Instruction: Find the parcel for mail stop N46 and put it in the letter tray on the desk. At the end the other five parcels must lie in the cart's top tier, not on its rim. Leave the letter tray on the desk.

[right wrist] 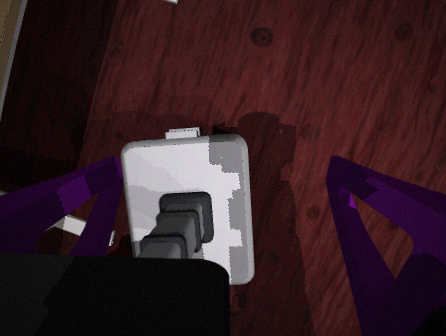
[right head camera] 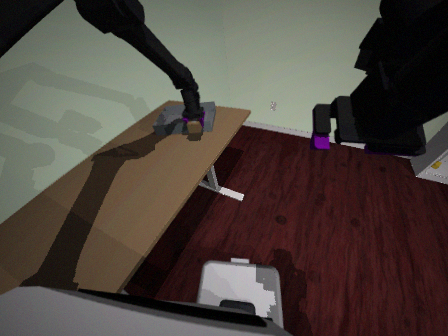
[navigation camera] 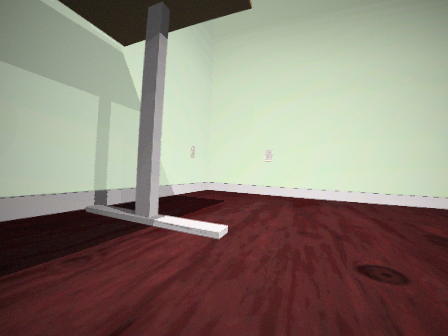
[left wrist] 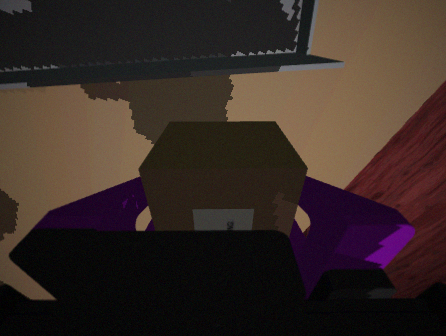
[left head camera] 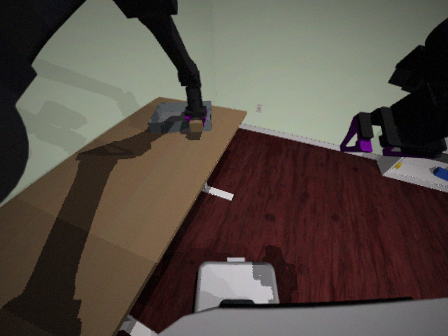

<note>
The pictures show: the left gripper, the right gripper, a grey letter tray and a wooden desk.
The right gripper also shows in the right wrist view and in the left head camera view.
</note>
